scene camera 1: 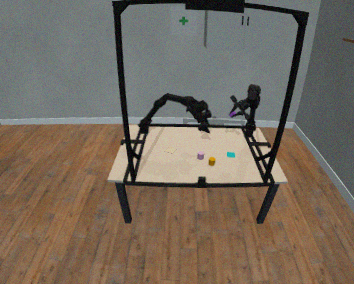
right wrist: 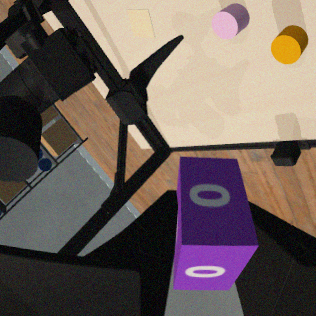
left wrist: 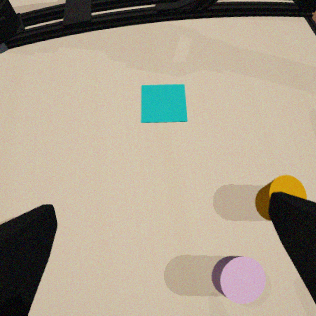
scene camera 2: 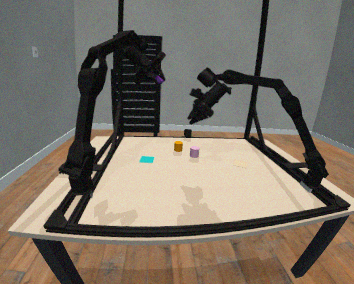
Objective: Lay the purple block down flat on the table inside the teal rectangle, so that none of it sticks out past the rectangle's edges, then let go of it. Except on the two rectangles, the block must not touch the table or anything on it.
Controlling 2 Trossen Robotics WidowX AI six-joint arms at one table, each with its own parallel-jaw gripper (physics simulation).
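Pixels of known places: left gripper, between the fingertips: (scene camera 1: 209,129) (left wrist: 164,210) (scene camera 2: 188,121); right gripper, between the fingertips: (scene camera 1: 230,116) (right wrist: 198,201) (scene camera 2: 163,81); left arm's base, origin of its link: (scene camera 1: 144,131) (scene camera 2: 311,184); right arm's base, origin of its link: (scene camera 1: 248,135) (left wrist: 7,29) (scene camera 2: 82,189).
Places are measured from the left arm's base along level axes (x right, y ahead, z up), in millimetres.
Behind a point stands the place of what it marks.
The purple block (scene camera 1: 233,114) {x 301, y 671, z 355 mm} (scene camera 2: 159,79) {x 268, y 668, z 346 mm} (right wrist: 217,220) {x 272, y 680, z 352 mm} is held high above the table, tilted, in my right gripper (scene camera 1: 232,113) {x 290, y 651, z 337 mm} (scene camera 2: 158,77) {x 290, y 651, z 337 mm} (right wrist: 198,201) {x 290, y 651, z 337 mm}. Two of its faces show a "0" in the right wrist view. The teal rectangle (scene camera 1: 231,154) {x 210, y 718, z -18 mm} (scene camera 2: 146,159) {x 212, y 716, z -18 mm} (left wrist: 164,103) {x 215, y 711, z -18 mm} lies flat on the table, apart from the block. A pale yellow rectangle (scene camera 1: 170,151) {x 228, y 257, z -18 mm} (scene camera 2: 241,164) {x 200, y 254, z -18 mm} (right wrist: 140,23) {x 210, y 257, z -18 mm} lies on the other side of the cylinders. My left gripper (scene camera 1: 205,130) {x 204, y 532, z 179 mm} (scene camera 2: 192,121) {x 204, y 532, z 179 mm} (left wrist: 164,210) {x 204, y 532, z 179 mm} is open and empty above the table, pointing down.
An orange cylinder (scene camera 1: 212,161) {x 362, y 566, z 19 mm} (scene camera 2: 178,146) {x 319, y 564, z 12 mm} (left wrist: 288,185) {x 344, y 573, z 26 mm} (right wrist: 286,49) {x 341, y 566, z 26 mm} and a pink cylinder (scene camera 1: 200,156) {x 302, y 482, z 10 mm} (scene camera 2: 194,152) {x 257, y 486, z 10 mm} (left wrist: 243,280) {x 279, y 482, z 27 mm} (right wrist: 225,25) {x 280, y 485, z 27 mm} stand upright between the two rectangles. A black frame (scene camera 1: 121,75) {x 599, y 75, z 668 mm} (scene camera 2: 258,55) {x 584, y 79, z 555 mm} rises around the table.
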